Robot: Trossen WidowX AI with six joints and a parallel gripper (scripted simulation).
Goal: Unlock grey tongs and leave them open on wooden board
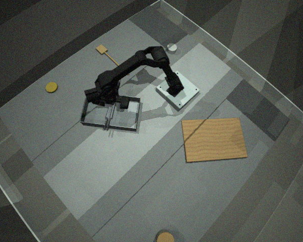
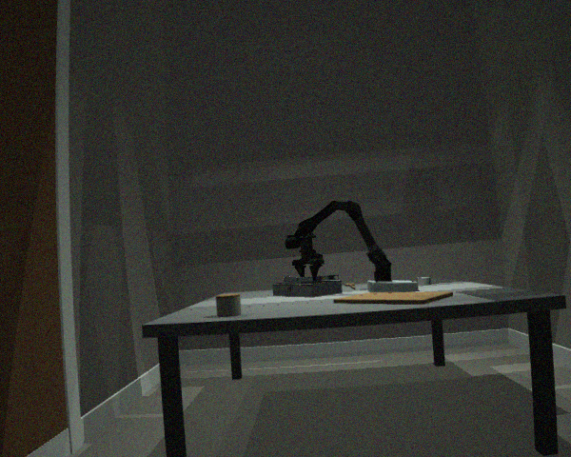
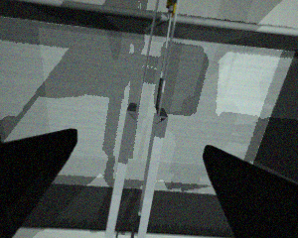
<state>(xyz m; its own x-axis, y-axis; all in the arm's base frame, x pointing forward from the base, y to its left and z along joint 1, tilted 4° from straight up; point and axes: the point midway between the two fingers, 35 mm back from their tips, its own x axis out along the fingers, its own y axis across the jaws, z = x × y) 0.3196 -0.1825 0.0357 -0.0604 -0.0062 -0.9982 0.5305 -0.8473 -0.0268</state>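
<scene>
Right now the roasting tin is 40 mm below my gripper tip and 10 mm ahead of it. From my gripper tip the other things lie so: yellow lock piece 70 mm behind, 40 mm to the right; then white disc 580 mm behind, 50 mm below, 30 mm to the right; then yellow disc 400 mm to the right, 140 mm ahead, 60 mm below.
</scene>
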